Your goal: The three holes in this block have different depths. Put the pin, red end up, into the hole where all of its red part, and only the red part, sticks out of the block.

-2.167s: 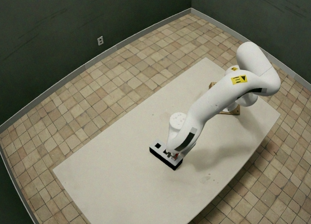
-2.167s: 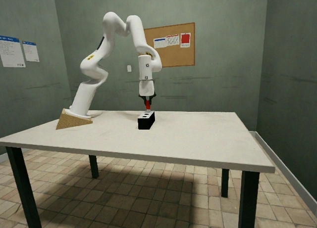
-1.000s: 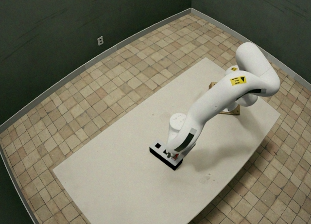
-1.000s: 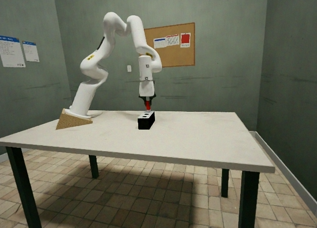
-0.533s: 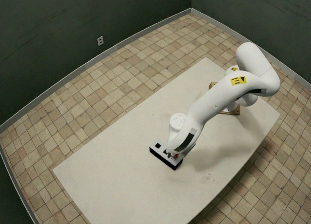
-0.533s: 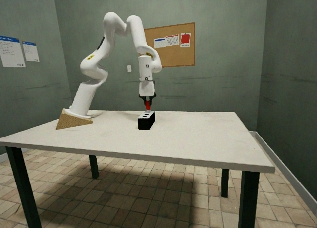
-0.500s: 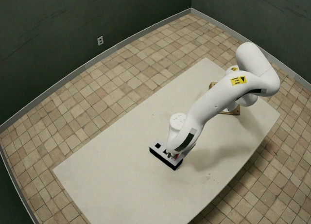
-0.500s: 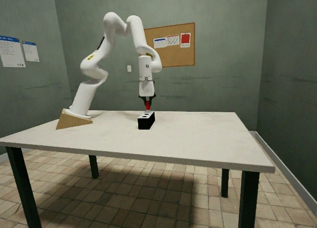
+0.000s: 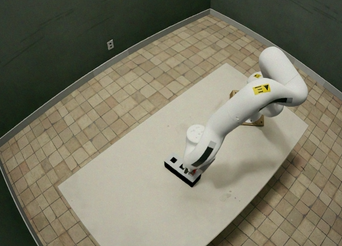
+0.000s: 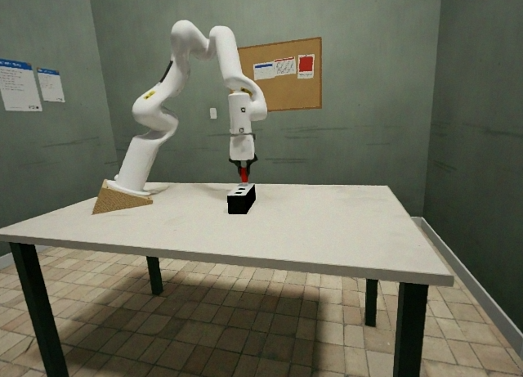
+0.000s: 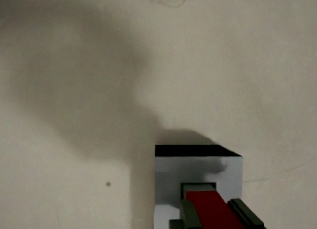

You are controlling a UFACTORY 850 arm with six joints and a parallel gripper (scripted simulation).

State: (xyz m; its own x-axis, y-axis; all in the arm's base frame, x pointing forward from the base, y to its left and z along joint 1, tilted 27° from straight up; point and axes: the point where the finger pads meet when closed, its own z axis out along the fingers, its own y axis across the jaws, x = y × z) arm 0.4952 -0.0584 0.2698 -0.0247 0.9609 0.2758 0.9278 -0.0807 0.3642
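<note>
Now: the pin 10 mm below my hand. Also, from my hand: black block (100 mm below, 60 mm to the right).
</note>
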